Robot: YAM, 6 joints.
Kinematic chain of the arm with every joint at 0, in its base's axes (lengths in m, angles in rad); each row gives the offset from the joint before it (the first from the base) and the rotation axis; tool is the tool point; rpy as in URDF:
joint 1: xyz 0 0 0.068 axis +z
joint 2: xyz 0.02 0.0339 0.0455 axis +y
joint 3: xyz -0.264 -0.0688 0 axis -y
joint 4: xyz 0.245 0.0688 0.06 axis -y
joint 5: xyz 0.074 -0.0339 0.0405 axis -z
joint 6: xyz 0.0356 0 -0.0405 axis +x
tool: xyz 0 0 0 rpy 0 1.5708 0
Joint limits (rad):
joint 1: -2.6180..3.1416
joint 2: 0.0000..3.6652
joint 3: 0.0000..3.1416
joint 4: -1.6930..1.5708
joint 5: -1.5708..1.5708
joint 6: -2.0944..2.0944
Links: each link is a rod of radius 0.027 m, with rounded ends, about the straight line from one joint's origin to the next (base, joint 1, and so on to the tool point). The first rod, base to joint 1, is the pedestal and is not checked.
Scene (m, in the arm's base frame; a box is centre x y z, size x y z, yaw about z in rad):
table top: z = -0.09
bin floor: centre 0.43 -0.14 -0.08 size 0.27 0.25 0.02 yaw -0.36
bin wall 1: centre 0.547 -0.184 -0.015 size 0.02 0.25 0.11 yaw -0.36
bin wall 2: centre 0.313 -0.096 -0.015 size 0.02 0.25 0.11 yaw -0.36
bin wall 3: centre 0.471 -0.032 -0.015 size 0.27 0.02 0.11 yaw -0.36
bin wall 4: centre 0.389 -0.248 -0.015 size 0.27 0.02 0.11 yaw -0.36
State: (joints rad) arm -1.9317 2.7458 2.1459 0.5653 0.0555 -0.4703
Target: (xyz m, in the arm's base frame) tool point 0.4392 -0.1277 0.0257
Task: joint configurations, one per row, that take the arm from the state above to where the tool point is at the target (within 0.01 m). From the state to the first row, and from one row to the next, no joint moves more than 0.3 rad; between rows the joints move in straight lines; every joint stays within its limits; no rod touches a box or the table.
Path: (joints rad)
1: -1.6581 2.6334 1.9989 0.5286 0.0314 -0.4703
2: -1.3844 2.5210 1.8519 0.4919 0.0074 -0.4703
3: -1.1108 2.4086 1.7048 0.4552 -0.0167 -0.4703
4: -0.8371 2.2962 1.5578 0.4185 -0.0407 -0.4703
5: -0.5635 2.1838 1.4108 0.3818 -0.0648 -0.4703
6: -0.2899 2.0714 1.2638 0.3451 -0.0888 -0.4703
7: -0.2897 2.2336 1.2784 0.3442 -0.0869 -0.4703
8: -0.2896 2.3957 1.2930 0.3433 -0.0849 -0.4703

